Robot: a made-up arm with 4 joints.
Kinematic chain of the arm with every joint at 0, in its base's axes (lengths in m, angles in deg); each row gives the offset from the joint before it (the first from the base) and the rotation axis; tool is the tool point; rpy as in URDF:
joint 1: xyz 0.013 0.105 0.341 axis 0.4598 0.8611 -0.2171
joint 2: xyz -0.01 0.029 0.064 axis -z
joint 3: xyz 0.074 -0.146 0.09 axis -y
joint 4: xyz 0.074 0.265 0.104 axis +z
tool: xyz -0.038 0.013 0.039 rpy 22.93 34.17 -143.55
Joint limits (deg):
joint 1: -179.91..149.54
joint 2: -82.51..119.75
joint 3: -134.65..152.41
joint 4: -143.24..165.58
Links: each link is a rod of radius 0.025 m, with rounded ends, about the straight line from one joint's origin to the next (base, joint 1, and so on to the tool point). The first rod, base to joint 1, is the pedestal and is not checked.
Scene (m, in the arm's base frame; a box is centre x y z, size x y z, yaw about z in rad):
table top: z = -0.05
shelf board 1: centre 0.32 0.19 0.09 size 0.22 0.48 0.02 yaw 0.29
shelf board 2: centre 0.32 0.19 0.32 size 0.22 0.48 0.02 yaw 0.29
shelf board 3: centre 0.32 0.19 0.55 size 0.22 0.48 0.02 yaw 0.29
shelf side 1: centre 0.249 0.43 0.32 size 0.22 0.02 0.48 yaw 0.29
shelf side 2: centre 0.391 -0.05 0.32 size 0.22 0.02 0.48 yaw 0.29
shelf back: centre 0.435 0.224 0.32 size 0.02 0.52 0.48 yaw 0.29
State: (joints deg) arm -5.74 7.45 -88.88 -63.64
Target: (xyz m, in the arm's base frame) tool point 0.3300 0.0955 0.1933
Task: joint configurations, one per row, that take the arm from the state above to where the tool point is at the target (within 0.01 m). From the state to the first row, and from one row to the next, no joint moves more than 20 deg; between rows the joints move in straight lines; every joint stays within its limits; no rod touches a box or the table.
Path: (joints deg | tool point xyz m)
1: -9.50 25.51 -90.71 -69.94 | 0.2501 0.2006 0.4485
2: -13.26 43.57 -92.55 -76.24 | 0.2479 0.1245 0.4592
3: -17.02 61.63 -94.38 -82.53 | 0.2224 0.0514 0.4681
4: -20.78 79.69 -96.21 -88.83 | 0.1764 -0.0122 0.4705
5: -3.06 76.82 -101.18 -90.80 | 0.2000 -0.0191 0.3931
6: 14.66 73.95 -106.14 -92.77 | 0.1989 -0.0129 0.3148
7: 32.39 71.08 -111.11 -94.74 | 0.1762 0.0068 0.2455
8: 50.11 68.21 -116.08 -96.72 | 0.1383 0.0383 0.1933
9: 57.26 55.33 -97.10 -91.48 | 0.1781 0.0371 0.1720
10: 64.42 42.46 -78.12 -86.24 | 0.2285 0.0511 0.1612
11: 71.57 29.58 -59.14 -81.00 | 0.2816 0.0744 0.1674
12: 78.73 16.71 -40.16 -75.76 | 0.3300 0.0955 0.1933

